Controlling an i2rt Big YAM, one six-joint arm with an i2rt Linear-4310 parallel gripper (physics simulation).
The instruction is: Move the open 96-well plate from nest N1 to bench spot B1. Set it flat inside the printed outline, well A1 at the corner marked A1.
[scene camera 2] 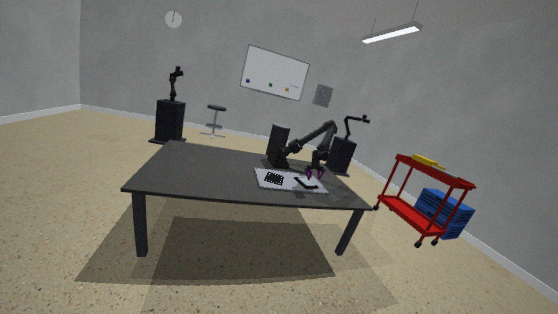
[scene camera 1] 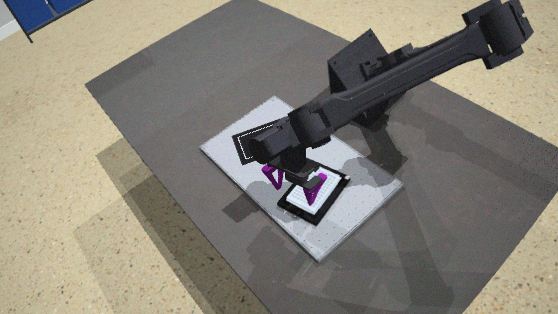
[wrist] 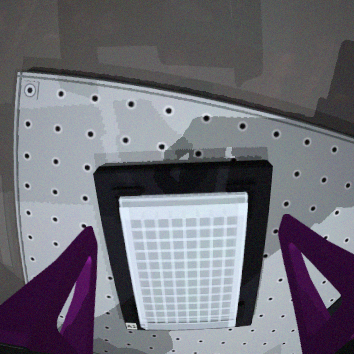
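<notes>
The white 96-well plate lies flat in the black nest N1. The A1 label is on the nest's lower left corner in the wrist view. My gripper is open and empty, its purple fingers wide apart above the nest; in the wrist view one shows on each side of the plate. Bench spot B1 is a black patch with a white printed outline. The arm hides part of it in the first scene view, and its A1 mark is not readable.
The nest and B1 are on a light grey perforated board on the dark table. A dark upright block stands by the arm's base. A red cart stands beyond the table's right side.
</notes>
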